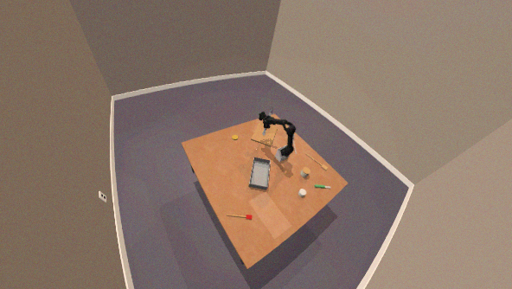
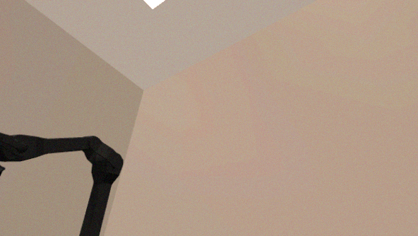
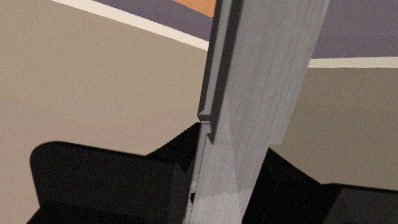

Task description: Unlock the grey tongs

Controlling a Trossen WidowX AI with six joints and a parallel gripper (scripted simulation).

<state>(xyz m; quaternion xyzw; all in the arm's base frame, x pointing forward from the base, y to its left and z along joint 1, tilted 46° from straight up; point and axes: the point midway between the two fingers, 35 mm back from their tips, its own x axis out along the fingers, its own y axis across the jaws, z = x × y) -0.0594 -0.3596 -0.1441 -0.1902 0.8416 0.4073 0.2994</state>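
Right now my gripper tip is 230 mm above the wooden board. Also, from my gripper tip: green-handled tool 50 mm behind, 890 mm to the left, 230 mm below; then roasting tin 410 mm ahead, 420 mm to the left, 210 mm below; then small jar 20 mm ahead, 660 mm to the left, 200 mm below.
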